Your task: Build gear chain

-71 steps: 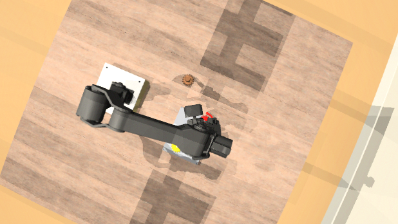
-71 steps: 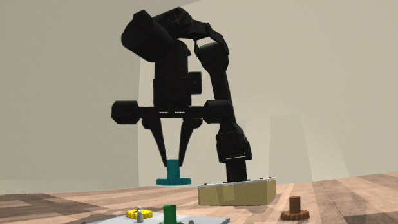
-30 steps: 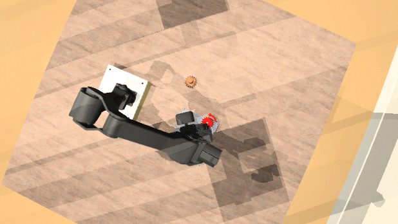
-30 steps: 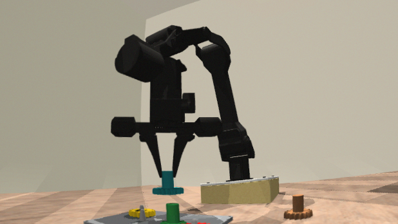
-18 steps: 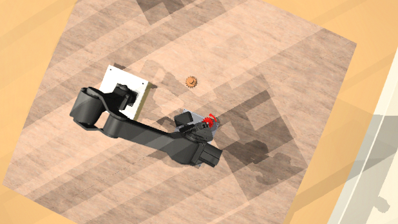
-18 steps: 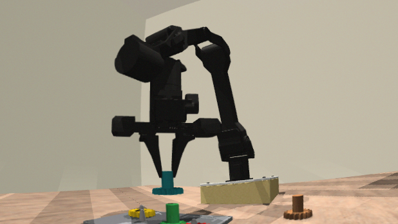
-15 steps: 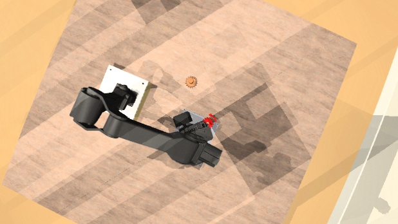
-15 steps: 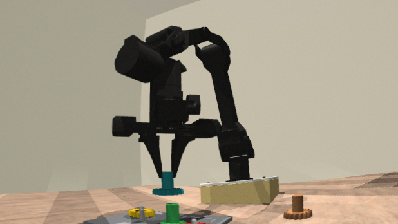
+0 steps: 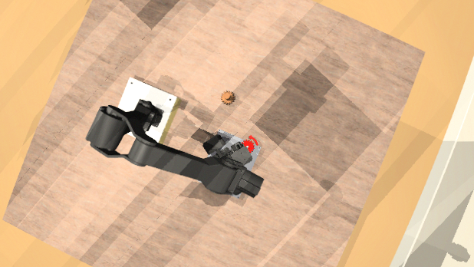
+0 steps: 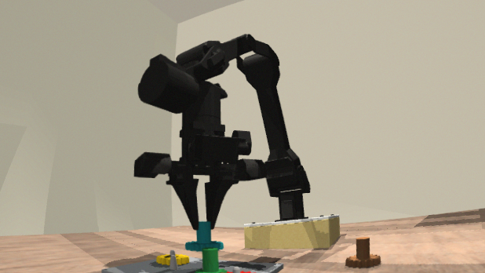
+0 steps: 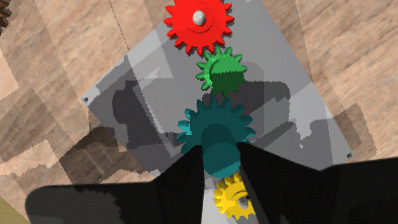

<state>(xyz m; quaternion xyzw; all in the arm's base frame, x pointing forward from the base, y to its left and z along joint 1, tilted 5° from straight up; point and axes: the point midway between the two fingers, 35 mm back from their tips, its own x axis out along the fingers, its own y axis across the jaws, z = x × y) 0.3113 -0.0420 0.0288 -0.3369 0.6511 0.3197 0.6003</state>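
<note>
The grey board lies 2 cm to the right of my gripper tip and 6 cm below it. Round my gripper tip: cyan gear: 1 cm below; then green gear: 3 cm ahead, 3 cm to the left, 5 cm below; then red gear: 4 cm ahead, 7 cm to the left, 5 cm below.
</note>
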